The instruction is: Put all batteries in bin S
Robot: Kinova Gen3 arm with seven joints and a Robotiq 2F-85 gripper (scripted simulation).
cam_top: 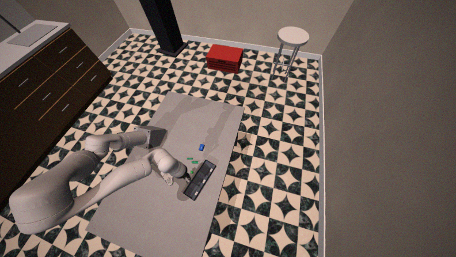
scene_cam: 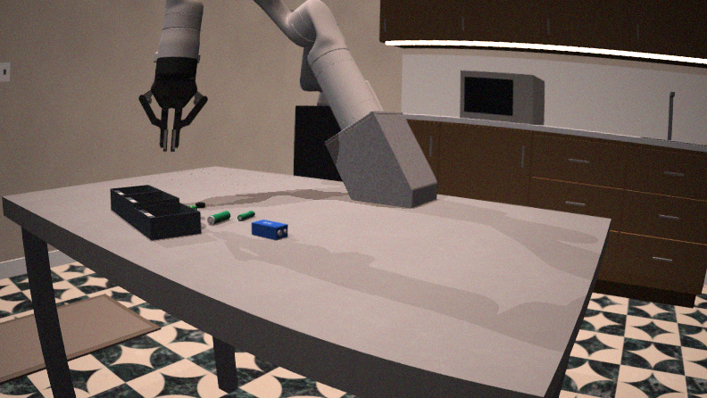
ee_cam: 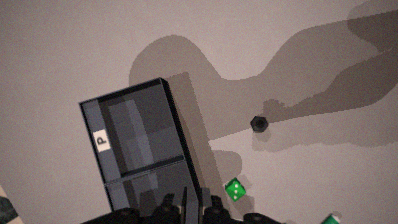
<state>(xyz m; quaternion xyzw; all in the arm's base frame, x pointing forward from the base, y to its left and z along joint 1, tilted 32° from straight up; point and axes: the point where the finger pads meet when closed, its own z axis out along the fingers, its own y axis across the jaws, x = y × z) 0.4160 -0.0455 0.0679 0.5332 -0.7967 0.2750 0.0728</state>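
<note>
Now: hand 5 cm short of the bin row, 2 cm to the right of it and 11 cm above it. From my hand the other things lie so: small black nut (8 cm behind, 2 cm to the right, 12 cm below); green battery (4 cm behind, 10 cm to the left, 12 cm below); green die (2 cm behind, 4 cm to the left, 12 cm below).
</note>
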